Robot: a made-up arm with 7 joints.
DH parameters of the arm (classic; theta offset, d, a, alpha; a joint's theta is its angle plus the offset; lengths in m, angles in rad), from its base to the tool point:
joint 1: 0 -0.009 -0.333 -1.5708
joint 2: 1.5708 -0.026 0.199 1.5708
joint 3: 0 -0.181 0.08 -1.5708
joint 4: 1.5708 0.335 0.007 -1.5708
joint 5: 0 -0.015 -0.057 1.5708
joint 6: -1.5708 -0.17 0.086 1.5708
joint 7: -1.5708 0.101 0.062 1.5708
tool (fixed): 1.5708 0.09 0 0
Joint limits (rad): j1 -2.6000..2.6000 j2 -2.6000..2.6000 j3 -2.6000..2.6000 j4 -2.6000..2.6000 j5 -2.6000..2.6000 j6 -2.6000..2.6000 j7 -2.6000..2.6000
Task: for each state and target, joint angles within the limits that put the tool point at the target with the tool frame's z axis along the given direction. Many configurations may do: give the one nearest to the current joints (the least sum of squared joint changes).
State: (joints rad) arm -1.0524 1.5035 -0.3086 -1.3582 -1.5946 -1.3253 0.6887
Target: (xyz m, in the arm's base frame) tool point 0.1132 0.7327 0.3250 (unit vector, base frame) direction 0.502 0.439 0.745
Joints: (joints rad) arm -1.6139 1.6362 0.0744 -1.1437 -1.1372 -1.0463 0.5584
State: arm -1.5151 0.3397 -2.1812 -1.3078 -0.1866 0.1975 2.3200
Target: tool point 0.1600 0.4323 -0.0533 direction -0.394 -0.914 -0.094
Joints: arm -2.2301 1.0706 -2.6000 -1.3671 -0.8333 -0.2567 2.3028
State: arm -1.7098 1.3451 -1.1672 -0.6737 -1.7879 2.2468 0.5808
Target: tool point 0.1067 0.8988 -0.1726 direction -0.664 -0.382 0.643
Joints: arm -2.1079 0.8127 -1.4917 -1.0531 -1.1917 1.7492 0.6423
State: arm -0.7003 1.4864 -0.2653 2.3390 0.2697 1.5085 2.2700
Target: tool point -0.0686 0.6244 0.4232 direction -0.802 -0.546 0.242
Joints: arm -1.3794 1.7126 -0.4500 1.8642 0.7278 1.1052 2.1860
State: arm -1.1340 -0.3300 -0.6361 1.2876 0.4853 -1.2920 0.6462
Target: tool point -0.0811 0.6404 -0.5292 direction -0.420 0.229 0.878
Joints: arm -1.7261 0.2122 -0.9466 1.9145 0.9062 -2.0307 0.6182
